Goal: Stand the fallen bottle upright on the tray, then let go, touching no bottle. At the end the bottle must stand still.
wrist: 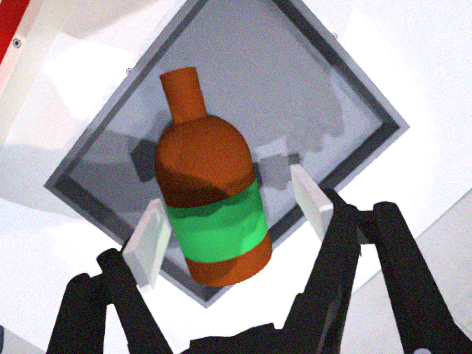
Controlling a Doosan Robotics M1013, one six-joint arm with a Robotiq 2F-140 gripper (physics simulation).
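Places are measured from the arm's base along level axes (x ahead, y left, z up), in centimetres.
Pixels of known places: gripper, between the fingertips: (228, 198).
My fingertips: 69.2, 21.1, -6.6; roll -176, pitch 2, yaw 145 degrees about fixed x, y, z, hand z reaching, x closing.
Ahead of a thing's pixels: the offset from my fingertips to its middle, as dx, dy, dz. "*": to the spot under its first point. Level surfaces: height alone.
A brown bottle {-0.5, -2.7, +0.1} (210, 170) with a green label lies on its side in the grey tray {* -8.5, +6.8, -1.6} (354, 169). Its neck points to the upper left of the wrist view, and its base is near the tray's lower corner. My gripper (228, 198) is open, with one pale fingertip on each side of the bottle's lower body. The left fingertip appears close to the green label, and a wider gap shows between the bottle and the right fingertip. Nothing is held. Whether the fingertips are level with the bottle is hard to tell from this view.
The tray stands on a white table top {dz -4.1} (425, 165) and has a low raised rim on its sides. Part of a red object {* -0.1, -20.6, -0.5} (10, 20) shows at the upper left corner. The table's edge and a tiled floor (445, 250) show at the lower right.
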